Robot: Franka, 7 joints.
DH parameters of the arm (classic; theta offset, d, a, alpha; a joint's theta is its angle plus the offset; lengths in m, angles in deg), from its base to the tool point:
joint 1: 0 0.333 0 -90
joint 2: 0 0 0 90
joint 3: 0 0.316 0.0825 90
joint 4: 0 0 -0.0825 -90
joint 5: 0 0.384 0 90
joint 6: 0 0 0.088 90
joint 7: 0 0.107 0 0
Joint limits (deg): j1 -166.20..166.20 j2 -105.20..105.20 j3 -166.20..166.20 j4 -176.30..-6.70 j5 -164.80..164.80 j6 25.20..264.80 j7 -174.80..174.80
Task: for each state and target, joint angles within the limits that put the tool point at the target. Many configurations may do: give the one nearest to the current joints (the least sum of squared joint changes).
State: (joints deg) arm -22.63 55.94 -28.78 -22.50 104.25 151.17 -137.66
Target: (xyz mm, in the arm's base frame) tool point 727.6 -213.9 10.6
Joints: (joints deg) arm -5.69 81.66 -14.27 -52.35 107.02 154.16 -137.66
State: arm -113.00 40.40 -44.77 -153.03 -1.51 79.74 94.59
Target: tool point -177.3 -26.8 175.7
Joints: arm -108.32 31.11 -45.54 -154.96 -1.91 69.25 94.59
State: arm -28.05 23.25 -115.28 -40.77 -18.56 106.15 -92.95
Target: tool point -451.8 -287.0 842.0
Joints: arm -29.46 0.86 -116.11 -67.63 -17.48 102.76 -92.95
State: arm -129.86 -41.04 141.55 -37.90 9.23 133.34 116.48
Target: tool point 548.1 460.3 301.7
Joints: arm -118.07 -43.02 151.09 -78.35 9.20 109.95 116.48
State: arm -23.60 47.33 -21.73 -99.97 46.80 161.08 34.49
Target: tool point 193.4 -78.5 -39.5
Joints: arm -14.06 47.98 -2.51 -151.05 47.57 146.71 34.49
